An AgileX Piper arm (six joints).
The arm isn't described. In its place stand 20 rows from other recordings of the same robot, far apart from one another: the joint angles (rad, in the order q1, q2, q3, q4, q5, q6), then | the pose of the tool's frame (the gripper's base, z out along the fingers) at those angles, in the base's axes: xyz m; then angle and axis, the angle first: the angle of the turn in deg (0 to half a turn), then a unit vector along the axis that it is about.
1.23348 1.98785 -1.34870 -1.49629 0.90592 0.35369 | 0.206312 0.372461 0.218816 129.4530 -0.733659 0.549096 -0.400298
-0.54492 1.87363 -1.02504 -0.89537 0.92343 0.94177 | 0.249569 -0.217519 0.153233 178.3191 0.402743 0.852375 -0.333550
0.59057 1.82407 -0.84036 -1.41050 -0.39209 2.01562 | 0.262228 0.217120 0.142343 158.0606 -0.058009 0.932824 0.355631
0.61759 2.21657 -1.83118 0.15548 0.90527 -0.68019 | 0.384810 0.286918 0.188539 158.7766 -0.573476 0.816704 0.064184
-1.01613 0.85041 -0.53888 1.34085 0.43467 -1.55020 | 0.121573 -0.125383 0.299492 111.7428 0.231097 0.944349 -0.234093
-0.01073 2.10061 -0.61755 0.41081 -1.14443 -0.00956 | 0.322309 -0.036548 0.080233 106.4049 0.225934 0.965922 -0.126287
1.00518 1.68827 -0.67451 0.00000 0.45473 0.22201 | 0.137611 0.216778 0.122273 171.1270 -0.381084 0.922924 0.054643
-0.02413 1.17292 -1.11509 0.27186 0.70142 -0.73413 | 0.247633 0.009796 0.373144 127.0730 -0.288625 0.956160 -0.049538
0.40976 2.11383 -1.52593 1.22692 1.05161 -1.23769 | 0.370580 0.242056 0.198697 155.8690 -0.418168 0.778954 0.467297
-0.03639 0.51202 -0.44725 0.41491 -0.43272 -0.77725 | 0.104107 -0.019183 0.359394 72.3649 -0.045645 0.923532 -0.380795
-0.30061 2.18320 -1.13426 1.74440 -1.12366 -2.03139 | 0.325946 -0.185659 0.098417 178.4083 0.163035 0.833924 -0.527248
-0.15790 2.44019 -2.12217 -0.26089 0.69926 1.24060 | 0.535485 -0.100561 0.168745 142.1066 0.585283 0.807828 0.069700
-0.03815 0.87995 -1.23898 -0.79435 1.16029 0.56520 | 0.122160 -0.064233 0.456231 123.8570 0.289941 0.905412 -0.310102
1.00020 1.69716 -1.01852 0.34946 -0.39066 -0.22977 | 0.216488 0.315342 0.256840 112.1044 -0.366594 0.866593 0.338563
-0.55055 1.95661 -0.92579 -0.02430 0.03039 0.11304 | 0.305191 -0.187424 0.104715 146.7498 0.313559 0.946942 -0.070574
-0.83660 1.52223 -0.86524 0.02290 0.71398 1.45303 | 0.184341 -0.202218 0.202923 164.6392 0.912495 0.405757 0.052102
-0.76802 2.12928 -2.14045 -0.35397 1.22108 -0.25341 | 0.316527 -0.346911 0.311794 167.8977 0.224147 0.939027 -0.260741
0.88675 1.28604 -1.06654 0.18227 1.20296 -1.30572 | 0.133801 0.188453 0.306500 164.7384 -0.877143 0.476150 0.062471
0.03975 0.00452 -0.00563 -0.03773 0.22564 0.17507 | 0.055738 0.001448 0.194464 98.2122 0.052784 0.995929 0.073077
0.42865 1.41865 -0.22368 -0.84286 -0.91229 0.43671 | 0.154802 0.129819 0.165031 121.6323 -0.453513 0.809480 0.372919
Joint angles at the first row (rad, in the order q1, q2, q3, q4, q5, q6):
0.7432 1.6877 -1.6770 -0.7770 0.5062 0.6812
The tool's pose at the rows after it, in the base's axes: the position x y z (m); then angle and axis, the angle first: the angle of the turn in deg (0 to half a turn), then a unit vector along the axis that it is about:
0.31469 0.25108 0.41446 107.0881 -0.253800 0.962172 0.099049
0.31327 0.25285 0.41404 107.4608 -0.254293 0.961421 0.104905
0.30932 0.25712 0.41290 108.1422 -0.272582 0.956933 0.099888
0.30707 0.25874 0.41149 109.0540 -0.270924 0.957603 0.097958
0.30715 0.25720 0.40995 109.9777 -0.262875 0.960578 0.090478
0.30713 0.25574 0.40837 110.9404 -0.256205 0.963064 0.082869
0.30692 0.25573 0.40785 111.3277 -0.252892 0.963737 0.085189
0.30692 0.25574 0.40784 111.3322 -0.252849 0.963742 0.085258
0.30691 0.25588 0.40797 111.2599 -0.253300 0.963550 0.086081
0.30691 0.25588 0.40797 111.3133 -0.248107 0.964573 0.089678
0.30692 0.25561 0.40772 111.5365 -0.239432 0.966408 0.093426
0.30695 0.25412 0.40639 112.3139 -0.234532 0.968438 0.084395
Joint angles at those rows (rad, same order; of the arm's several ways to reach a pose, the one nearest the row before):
0.7496 1.6877 -1.6770 -0.7674 0.5062 0.6811
0.7541 1.6877 -1.6770 -0.7536 0.5062 0.6757
0.7684 1.6877 -1.6770 -0.7352 0.5158 0.6358
0.7770 1.6877 -1.6770 -0.7272 0.5345 0.6336
0.7770 1.6877 -1.6769 -0.7249 0.5584 0.6375
0.7770 1.6877 -1.6770 -0.7204 0.5819 0.6375
0.7770 1.6877 -1.6770 -0.7116 0.5858 0.6375
0.7770 1.6877 -1.6770 -0.7115 0.5858 0.6375
0.7770 1.6877 -1.6770 -0.7115 0.5838 0.6375
0.7770 1.6877 -1.6770 -0.7115 0.5838 0.6481
0.7770 1.6877 -1.6769 -0.7115 0.5877 0.6641
0.7770 1.6877 -1.6770 -0.7114 0.6098 0.6640

